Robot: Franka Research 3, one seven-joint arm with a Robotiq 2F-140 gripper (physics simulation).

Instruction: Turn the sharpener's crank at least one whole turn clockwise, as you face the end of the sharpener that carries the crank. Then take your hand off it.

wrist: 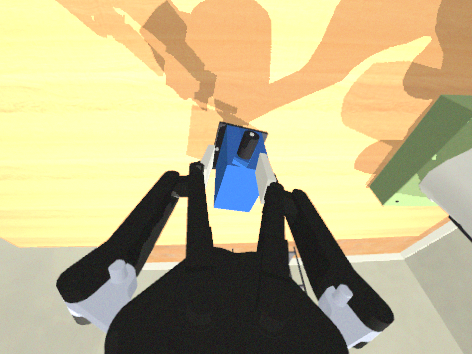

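Observation:
The blue sharpener [234, 187] stands on the wooden table, in the middle of the wrist view, with a dark plate edge at its upper end. Its crank's black knob [248, 145] shows near that end, tilted slightly, with a small pale spot on its tip. The crank's arm cannot be made out. My gripper [235, 159] is partly open, and its two pale fingertips appear on the left and right of the blue body. No thing is held between them. How far the fingertips are from the sharpener in height cannot be told.
A green block-like object [411, 152] stands on the table [90, 125] at the right. A light grey rounded object [452, 185] overlaps it at the right edge. Shadows of the arm fall across the table's upper part. The table's edge runs along below the sharpener, behind the gripper.

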